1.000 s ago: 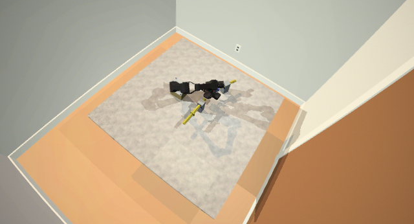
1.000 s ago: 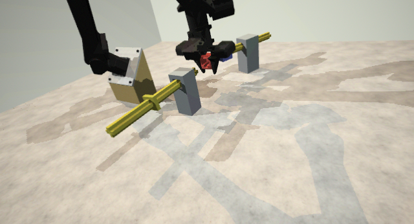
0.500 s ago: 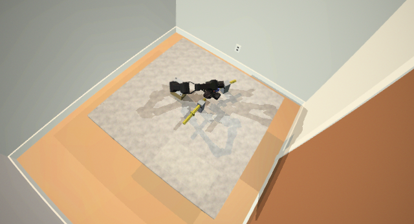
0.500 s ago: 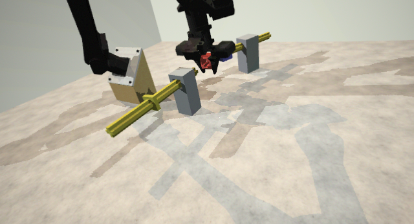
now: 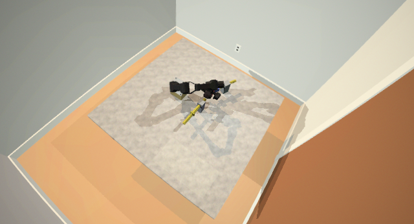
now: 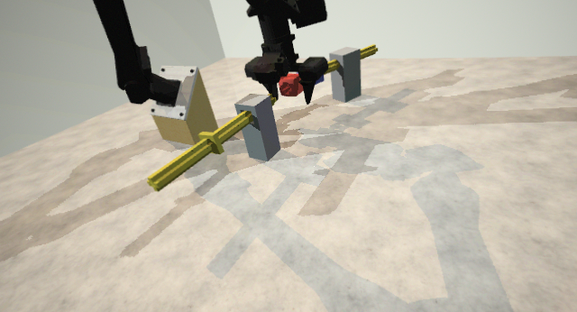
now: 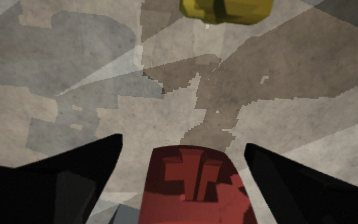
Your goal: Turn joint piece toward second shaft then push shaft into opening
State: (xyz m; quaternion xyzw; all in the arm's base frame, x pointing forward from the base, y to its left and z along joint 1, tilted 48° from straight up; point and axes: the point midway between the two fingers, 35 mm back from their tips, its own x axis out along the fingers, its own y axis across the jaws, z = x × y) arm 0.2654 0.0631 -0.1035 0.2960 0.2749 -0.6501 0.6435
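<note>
The red joint piece is 10 mm to the left of my gripper tip and 40 mm above it.
</note>
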